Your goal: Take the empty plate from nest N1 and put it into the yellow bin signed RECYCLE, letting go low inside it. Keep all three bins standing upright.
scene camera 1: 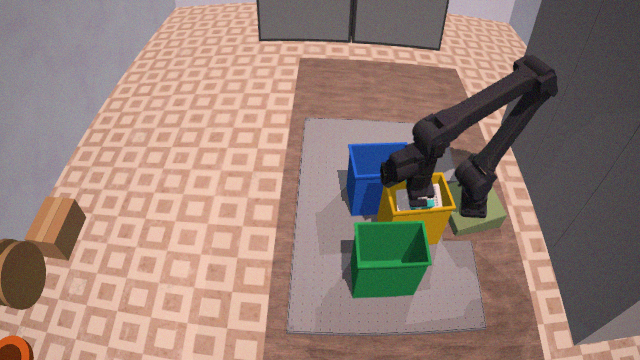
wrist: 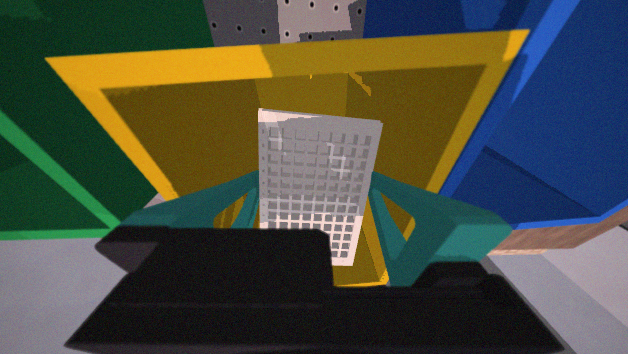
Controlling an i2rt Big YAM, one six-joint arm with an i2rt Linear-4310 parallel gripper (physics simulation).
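Seen in the pictures: gripper, fingertip midpoint: (scene camera 1: 413, 202) (wrist: 314, 177); arm's base at its link origin: (scene camera 1: 473, 202).
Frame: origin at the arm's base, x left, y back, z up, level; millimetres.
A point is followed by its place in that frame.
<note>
The white plate (scene camera 1: 437, 194) @[x 117, y -154, z 130 mm] (wrist: 320, 150) @[x 135, y -242, z 99 mm], with its grid of wells, is between the teal fingers of my gripper (scene camera 1: 422, 204) @[x 131, y -217, z 96 mm] (wrist: 314, 177) @[x 131, y -217, z 96 mm], which is shut on its two long sides. The plate looks about level and lies within the outline of the mouth of the yellow bin (scene camera 1: 439, 227) @[x 167, y -125, z 51 mm] (wrist: 160, 65) @[x 197, y -277, z 143 mm]; its exact depth there is hard to tell. The blue bin (scene camera 1: 362, 195) @[x 112, y -362, z 59 mm] (wrist: 550, 125) @[x -33, y -304, z 88 mm] and the green bin (scene camera 1: 387, 280) @[x 372, y -249, z 62 mm] (wrist: 55, 172) @[x 242, y -228, z 143 mm] stand on either side. All three bins stand upright. The RECYCLE sign and nest N1 do not show.
The bins stand close together on a grey perforated mat (scene camera 1: 320, 305) @[x 434, y -403, z -37 mm] on a brown wooden surface (scene camera 1: 370, 90) @[x -570, y -431, z -50 mm]. The arm's base sits on a green block (scene camera 1: 492, 220) @[x 64, y 66, z 4 mm] right beside the yellow bin. A tall dark cabinet (scene camera 1: 575, 150) stands at the right.
</note>
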